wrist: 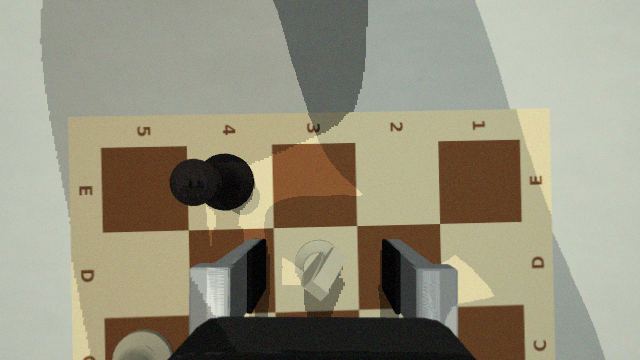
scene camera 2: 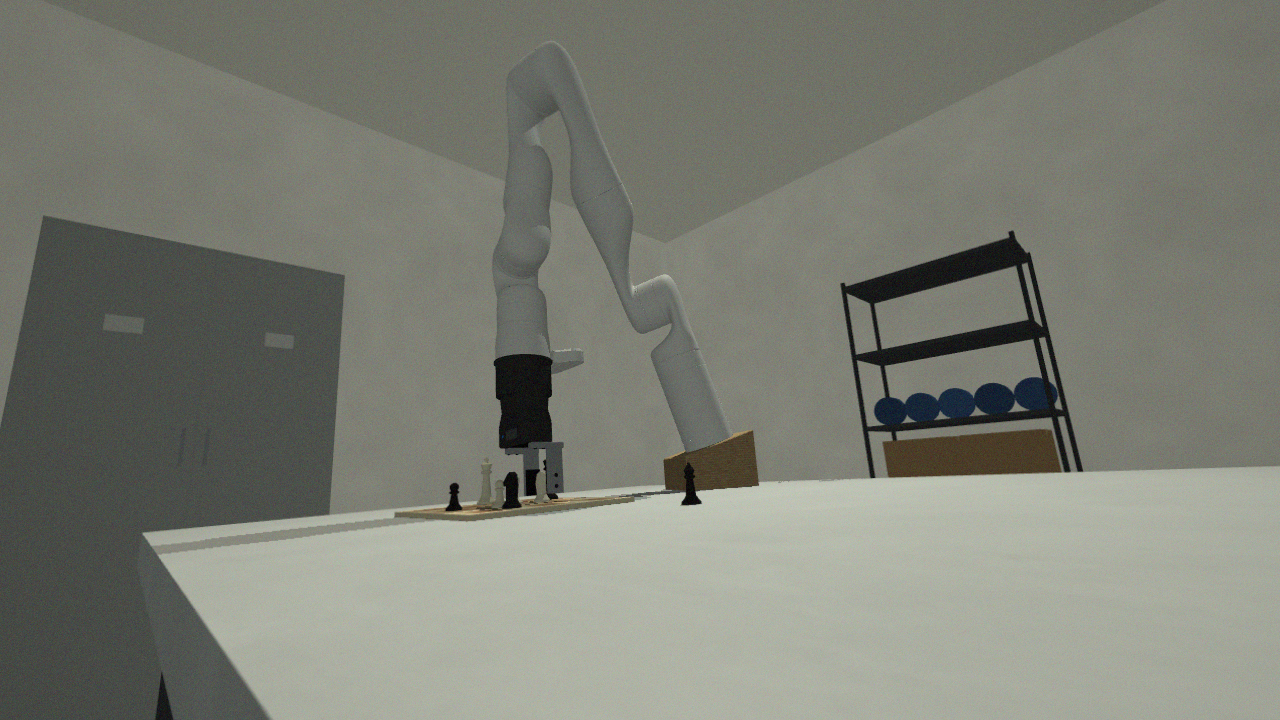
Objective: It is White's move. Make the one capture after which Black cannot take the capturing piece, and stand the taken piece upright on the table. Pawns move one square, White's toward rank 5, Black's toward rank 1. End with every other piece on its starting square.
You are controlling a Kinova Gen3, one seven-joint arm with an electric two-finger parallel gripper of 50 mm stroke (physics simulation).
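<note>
My gripper is open and low over the board, its fingers on either side of the upright white knight on D3. Nothing is gripped. A black king stands on E4, mostly hidden behind the gripper in the scene view. A white king stands on C5, partly cut off in the wrist view. A white pawn, a black knight and a black pawn stand on the board; their squares are hidden in the wrist view.
A black piece, apparently a bishop, stands upright on the white table, off the board. The arm's wooden base is behind it. A shelf rack with blue balls and a grey cabinet are in the background.
</note>
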